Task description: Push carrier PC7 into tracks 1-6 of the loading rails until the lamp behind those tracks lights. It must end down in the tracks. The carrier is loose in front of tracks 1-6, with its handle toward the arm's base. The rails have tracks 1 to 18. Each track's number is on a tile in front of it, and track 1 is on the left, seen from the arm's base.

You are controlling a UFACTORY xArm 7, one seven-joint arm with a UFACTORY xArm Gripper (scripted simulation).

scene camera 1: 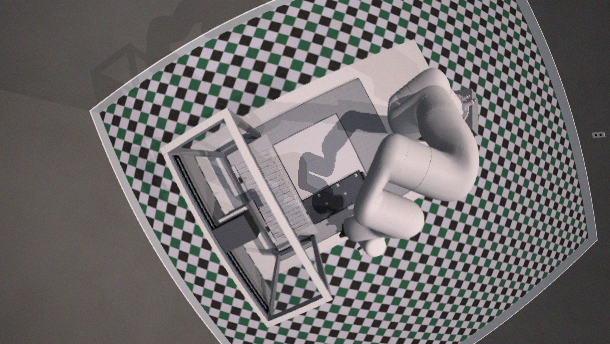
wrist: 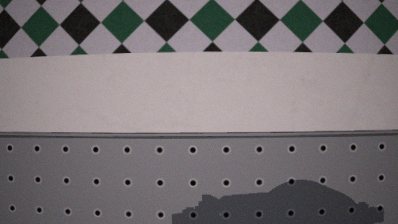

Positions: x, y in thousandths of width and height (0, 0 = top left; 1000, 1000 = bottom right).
Note:
In view: a carrier PC7 (scene camera 1: 557, 571).
The wrist view misses the carrier PC7: it is out of frame.

